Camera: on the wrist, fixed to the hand. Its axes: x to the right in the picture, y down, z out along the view.
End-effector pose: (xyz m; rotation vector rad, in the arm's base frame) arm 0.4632 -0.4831 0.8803 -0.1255 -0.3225 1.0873
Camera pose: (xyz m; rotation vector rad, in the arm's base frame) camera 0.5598 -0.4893 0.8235 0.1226 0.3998 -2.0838
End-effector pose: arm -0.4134 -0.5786 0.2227 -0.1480 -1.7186 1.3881
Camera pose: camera -0.3405 -0.5290 0.2921 1.2432 0.2324 -1.0394
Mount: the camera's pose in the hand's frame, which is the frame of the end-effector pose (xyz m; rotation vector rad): 0.0243 -0.0702 -0.0841 -0.0761 -0.7193 2.9349
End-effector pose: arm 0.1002 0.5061 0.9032 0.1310 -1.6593 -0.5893
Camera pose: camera 0.1585 0.4104 0.8986 -2.2763 -0.7115 1.6637
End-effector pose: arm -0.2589 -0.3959 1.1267 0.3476 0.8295 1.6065
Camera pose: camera -0.2669 -0.3987 1.0148 -1.1992 0.6765 -1.4244
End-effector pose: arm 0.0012 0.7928 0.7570 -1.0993 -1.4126 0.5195
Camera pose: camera 0.0622 0.7570 0.8441 1.5103 -0.7178 -1.7937
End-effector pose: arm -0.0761 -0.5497 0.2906 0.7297 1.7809 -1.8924
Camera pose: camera -0.1330 -0.4597 0.3260 0.9985 -0.5343 0.2659
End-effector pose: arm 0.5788 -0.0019 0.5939 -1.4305 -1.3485 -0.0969
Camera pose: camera 0.5845 -0.0650 0.6865 1.8344 -1.2644 -1.9869
